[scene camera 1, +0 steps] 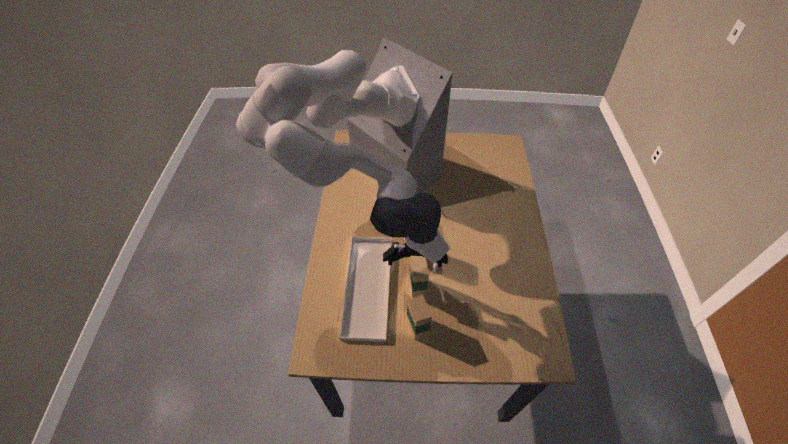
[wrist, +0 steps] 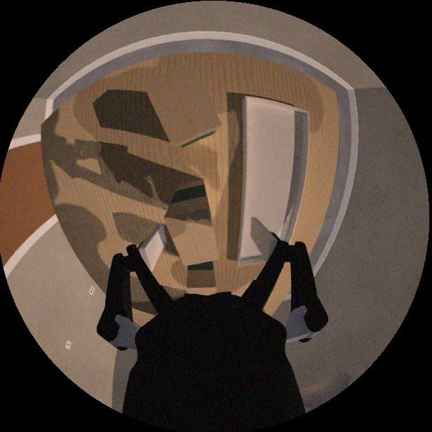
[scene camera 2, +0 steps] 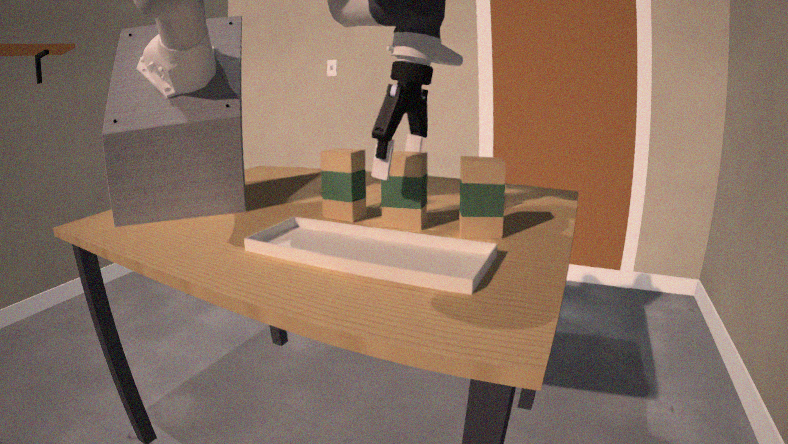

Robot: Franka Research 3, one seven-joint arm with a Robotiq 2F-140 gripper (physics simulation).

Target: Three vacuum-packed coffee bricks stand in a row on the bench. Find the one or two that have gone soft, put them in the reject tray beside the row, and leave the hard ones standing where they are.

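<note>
Three tan coffee bricks with green bands stand upright in a row: the one nearest the robot base [scene camera 2: 342, 185] [wrist: 200, 278], the middle one [scene camera 1: 419, 280] [scene camera 2: 404, 191] [wrist: 194, 240] and the far-end one [scene camera 1: 421, 324] [scene camera 2: 482, 199] [wrist: 192, 107]. The brick nearest the base is hidden by the hand in scene camera 1. The white reject tray [scene camera 1: 369, 292] [scene camera 2: 358, 268] [wrist: 269, 165] lies beside the row and holds no brick. My gripper [scene camera 1: 414, 262] [scene camera 2: 397, 156] [wrist: 207, 229] is open, its fingertips around the top of the middle brick, one on the tray side. Contact cannot be told.
The grey robot pedestal [scene camera 1: 430, 137] [scene camera 2: 176, 165] stands at the base end of the wooden bench [scene camera 1: 496, 352] [scene camera 2: 330, 308] [wrist: 325, 165]. The outer bricks stand on either side of the middle one, with gaps between them. The tray has low raised walls.
</note>
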